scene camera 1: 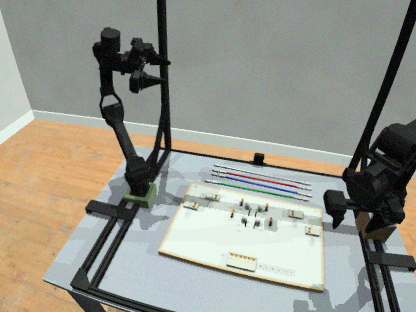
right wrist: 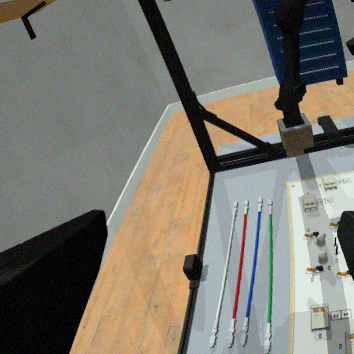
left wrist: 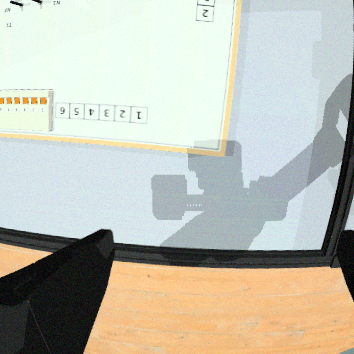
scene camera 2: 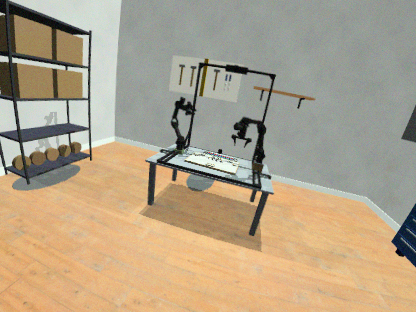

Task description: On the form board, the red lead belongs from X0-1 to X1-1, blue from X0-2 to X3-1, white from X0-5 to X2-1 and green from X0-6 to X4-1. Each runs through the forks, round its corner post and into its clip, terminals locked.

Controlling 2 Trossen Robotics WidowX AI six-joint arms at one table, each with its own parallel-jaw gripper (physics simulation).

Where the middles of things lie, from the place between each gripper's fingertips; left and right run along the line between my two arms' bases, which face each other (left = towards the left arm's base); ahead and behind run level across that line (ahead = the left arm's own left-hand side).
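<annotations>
My left gripper's 26 cm higher than the form board (scene camera 1: 286,256), and it's 15 cm past the board and 23 cm to the left of it. Going by its middle, the form board is nearer to my left gripper than to my right hand.
My right hand, that one's 47 cm above the form board, 18 cm short of it and 32 cm to the right of it.
</annotations>
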